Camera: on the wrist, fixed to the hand. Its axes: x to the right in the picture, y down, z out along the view.
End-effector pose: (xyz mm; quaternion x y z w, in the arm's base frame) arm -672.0 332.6 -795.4 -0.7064 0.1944 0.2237 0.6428
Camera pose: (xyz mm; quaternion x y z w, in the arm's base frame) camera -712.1 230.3 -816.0 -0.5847 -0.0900 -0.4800 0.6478
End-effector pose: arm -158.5 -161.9 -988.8 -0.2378 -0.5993 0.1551 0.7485
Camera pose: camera -66.4 -148.7 -1050.8 0.2820 -0.3340 -0.3380 0.8334
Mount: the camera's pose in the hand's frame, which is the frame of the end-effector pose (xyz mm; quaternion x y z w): -22.7 49.5 -97.6 0.1549 0.2861 -0.6307 0.7045
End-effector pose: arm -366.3 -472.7 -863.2 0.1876 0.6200 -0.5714 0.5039
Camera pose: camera -356.8 -363.6 -885.6 0.0173 -0.6108 0.7627 0.2118
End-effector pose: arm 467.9 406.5 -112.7 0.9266 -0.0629 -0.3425 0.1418
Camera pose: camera 513.4 385.7 -12.8 -0.8125 -0.5276 0.0559 0.2417
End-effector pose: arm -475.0 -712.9 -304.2 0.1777 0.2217 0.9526 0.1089
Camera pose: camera -498.4 -800.3 -369.8 -0.2703 0.4470 0.6189 0.5866
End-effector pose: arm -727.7 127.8 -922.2 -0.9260 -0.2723 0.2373 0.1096
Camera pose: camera -673.4 67.0 -845.8 -0.5316 -0.7078 -0.1247 0.4482
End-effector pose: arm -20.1 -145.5 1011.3 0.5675 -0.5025 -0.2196 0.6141
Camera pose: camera 40.5 -67.1 1062.9 0.8747 0.1456 -0.3018 0.3500
